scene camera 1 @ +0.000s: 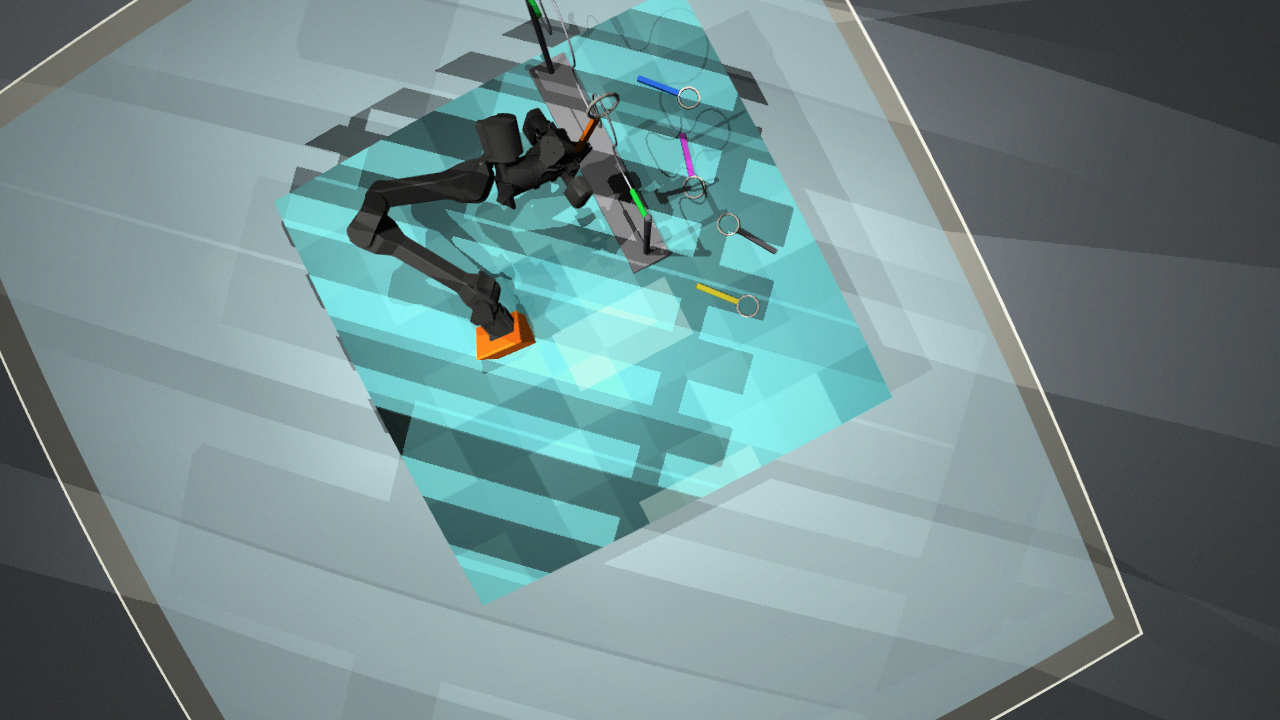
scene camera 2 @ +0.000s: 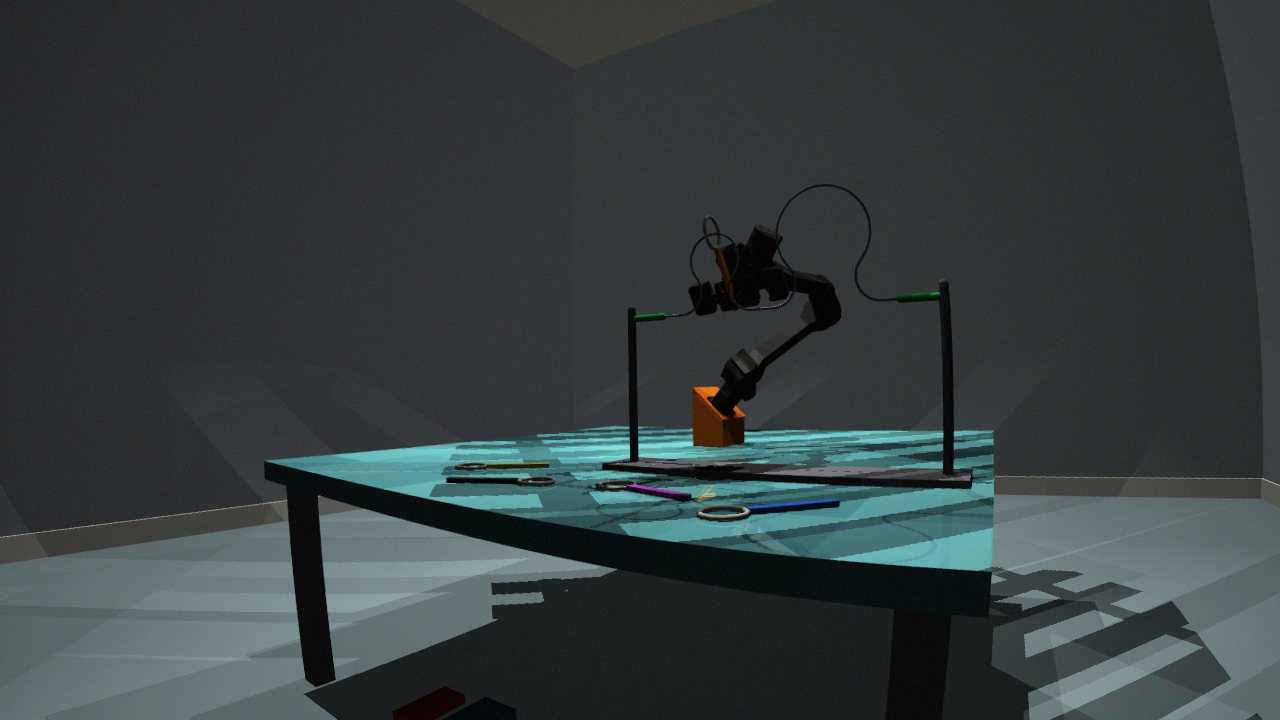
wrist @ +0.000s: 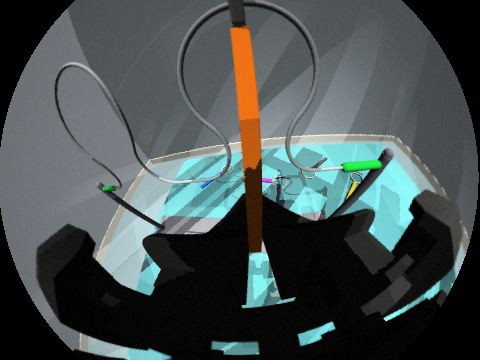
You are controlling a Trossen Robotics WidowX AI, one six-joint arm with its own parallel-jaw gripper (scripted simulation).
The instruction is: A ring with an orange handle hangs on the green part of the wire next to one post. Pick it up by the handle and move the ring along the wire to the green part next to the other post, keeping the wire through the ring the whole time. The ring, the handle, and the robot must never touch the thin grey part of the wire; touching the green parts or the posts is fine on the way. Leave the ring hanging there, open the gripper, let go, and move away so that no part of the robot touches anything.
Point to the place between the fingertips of my gripper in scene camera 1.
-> At 590, 146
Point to a blue ring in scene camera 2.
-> At 830, 503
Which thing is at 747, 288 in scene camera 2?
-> My gripper.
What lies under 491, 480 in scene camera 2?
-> A black ring.
